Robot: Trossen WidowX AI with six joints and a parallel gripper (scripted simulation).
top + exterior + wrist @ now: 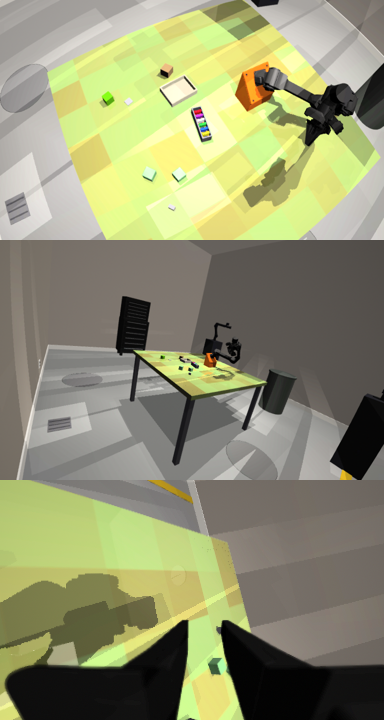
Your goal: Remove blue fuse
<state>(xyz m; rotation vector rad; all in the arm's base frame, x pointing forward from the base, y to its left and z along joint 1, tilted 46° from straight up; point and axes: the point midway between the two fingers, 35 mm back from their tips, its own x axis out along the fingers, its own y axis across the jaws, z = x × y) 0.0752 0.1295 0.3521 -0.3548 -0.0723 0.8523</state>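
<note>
The blue fuse lies 28 cm to the right of my gripper tip, 25 cm below it and 21 cm ahead of it. From my gripper tip the other things lie so: red fuse: 36 cm to the right, 25 cm below, 20 cm ahead; yellow fuse: 26 cm to the right, 25 cm below, 21 cm ahead; green fuse: 30 cm to the right, 25 cm below, 21 cm ahead.
</note>
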